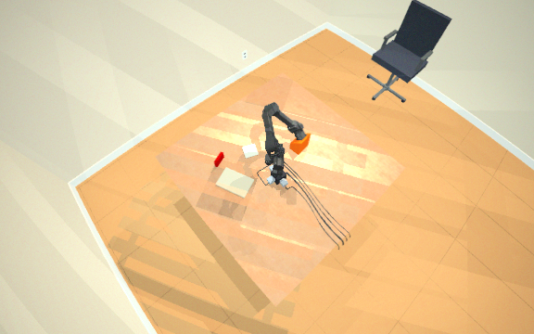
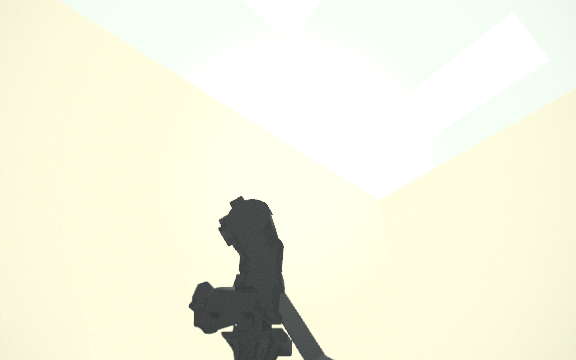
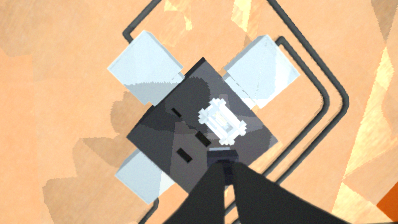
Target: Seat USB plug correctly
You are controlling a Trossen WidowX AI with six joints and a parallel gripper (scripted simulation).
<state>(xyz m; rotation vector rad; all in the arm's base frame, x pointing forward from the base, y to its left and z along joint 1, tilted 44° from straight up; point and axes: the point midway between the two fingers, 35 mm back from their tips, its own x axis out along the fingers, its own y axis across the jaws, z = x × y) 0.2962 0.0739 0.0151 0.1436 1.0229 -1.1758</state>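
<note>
Right now my gripper tip is 20 mm above the USB plug. From my gripper tip the other things lie so: red block 380 mm to the right, 190 mm ahead, 110 mm below; then USB socket 70 mm below, 10 mm to the right.
</note>
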